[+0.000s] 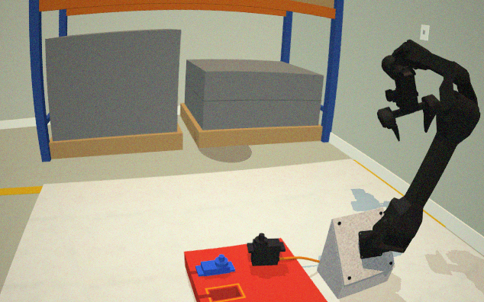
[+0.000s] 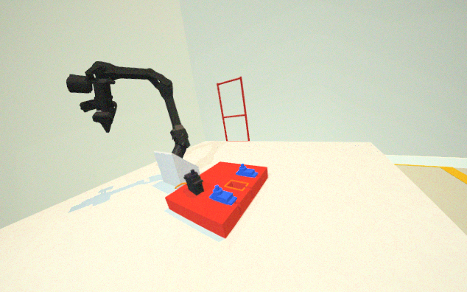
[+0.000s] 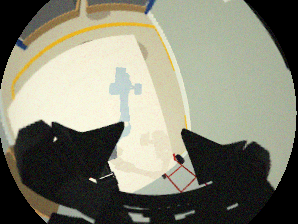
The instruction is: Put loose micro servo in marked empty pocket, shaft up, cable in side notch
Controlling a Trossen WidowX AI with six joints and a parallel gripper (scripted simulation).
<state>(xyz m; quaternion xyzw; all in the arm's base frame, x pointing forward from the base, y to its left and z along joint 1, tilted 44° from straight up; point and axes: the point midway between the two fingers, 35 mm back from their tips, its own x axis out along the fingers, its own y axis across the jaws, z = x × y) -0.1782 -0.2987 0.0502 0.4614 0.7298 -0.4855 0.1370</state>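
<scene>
Right now the red deck is 44 cm ahead of my gripper tip, 28 cm below it and 19 cm to the left of it.
</scene>
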